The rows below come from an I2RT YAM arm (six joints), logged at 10 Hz.
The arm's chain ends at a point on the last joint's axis. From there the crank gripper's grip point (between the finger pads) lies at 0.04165 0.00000 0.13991 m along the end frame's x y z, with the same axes.
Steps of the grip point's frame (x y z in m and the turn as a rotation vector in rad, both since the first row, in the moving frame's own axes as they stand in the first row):
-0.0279 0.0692 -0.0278 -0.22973 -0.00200 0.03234
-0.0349 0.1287 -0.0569 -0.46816 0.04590 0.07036
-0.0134 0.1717 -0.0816 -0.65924 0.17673 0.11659
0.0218 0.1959 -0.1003 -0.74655 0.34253 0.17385
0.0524 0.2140 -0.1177 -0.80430 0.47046 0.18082
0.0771 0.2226 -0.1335 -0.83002 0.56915 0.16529
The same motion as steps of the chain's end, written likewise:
-0.0271 0.0360 -0.0241 -0.22973 -0.00200 0.03234
-0.0387 0.0630 -0.0392 -0.46816 0.04590 0.07036
-0.0301 0.0831 -0.0420 -0.65924 0.17673 0.11659
-0.0092 0.0980 -0.0406 -0.74655 0.34253 0.17385
0.0104 0.1130 -0.0418 -0.80430 0.47046 0.18082
0.0261 0.1228 -0.0462 -0.83002 0.56915 0.16529

